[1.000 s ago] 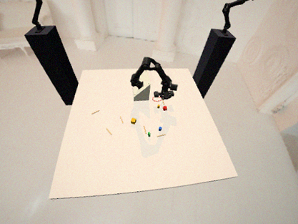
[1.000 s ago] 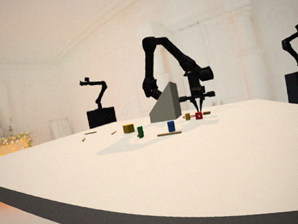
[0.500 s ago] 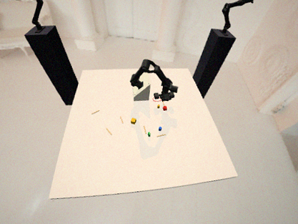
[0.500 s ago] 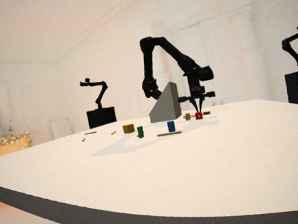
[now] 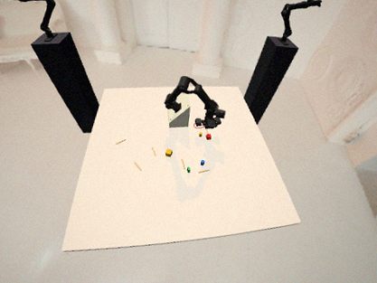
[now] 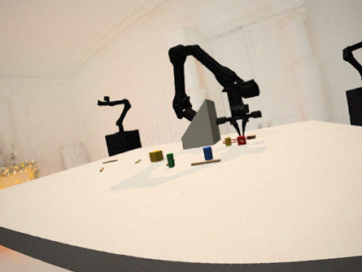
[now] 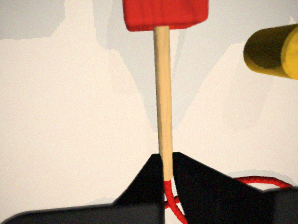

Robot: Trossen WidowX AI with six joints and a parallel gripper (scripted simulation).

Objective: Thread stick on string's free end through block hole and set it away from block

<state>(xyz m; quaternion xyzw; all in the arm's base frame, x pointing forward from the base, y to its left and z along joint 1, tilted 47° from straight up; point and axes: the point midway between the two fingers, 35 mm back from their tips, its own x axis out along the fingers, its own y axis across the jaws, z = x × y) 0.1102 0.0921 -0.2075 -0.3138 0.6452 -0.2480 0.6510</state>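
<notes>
My gripper tip is now 80 mm short of the red block and 10 mm to the right of it. The rest, counted from my gripper tip: blue cylinder: 300 mm ahead, 70 mm to the right; yellow round button: 60 mm ahead, 50 mm to the right; round wooden button: 70 mm behind, 30 mm to the left, 10 mm below.
</notes>
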